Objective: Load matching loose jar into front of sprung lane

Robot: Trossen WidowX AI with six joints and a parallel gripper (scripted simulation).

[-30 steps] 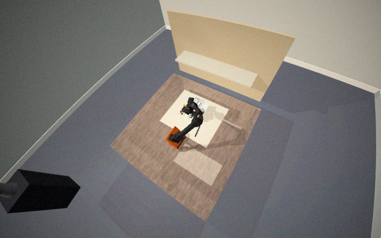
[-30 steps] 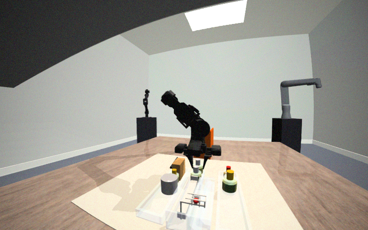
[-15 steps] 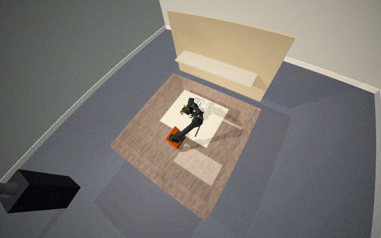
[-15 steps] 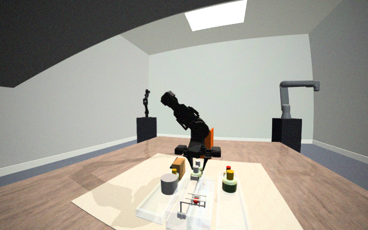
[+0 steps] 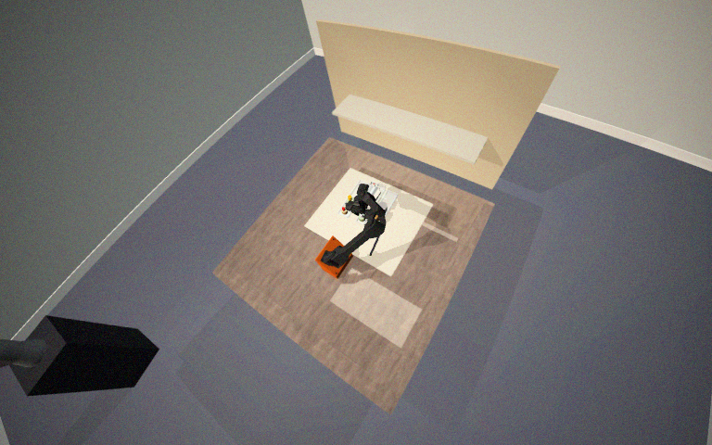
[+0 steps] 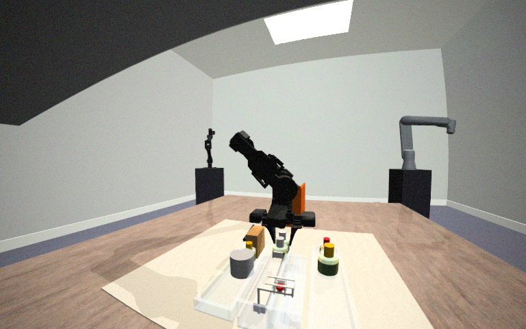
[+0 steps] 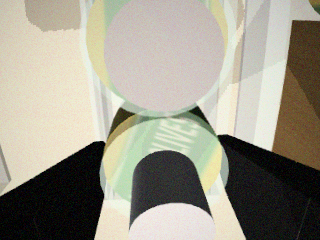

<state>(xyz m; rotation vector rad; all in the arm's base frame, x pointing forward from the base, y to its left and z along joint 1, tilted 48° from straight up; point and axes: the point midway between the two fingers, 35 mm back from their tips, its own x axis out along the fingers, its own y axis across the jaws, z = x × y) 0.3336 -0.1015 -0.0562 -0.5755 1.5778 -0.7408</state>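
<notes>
Now: gripper tip 10 mm short of the brown box, 80 mm to the left of it and 10 mm below it. Round my gripper tip: grey cylinder 110 mm ahead, 90 mm to the right.
</notes>
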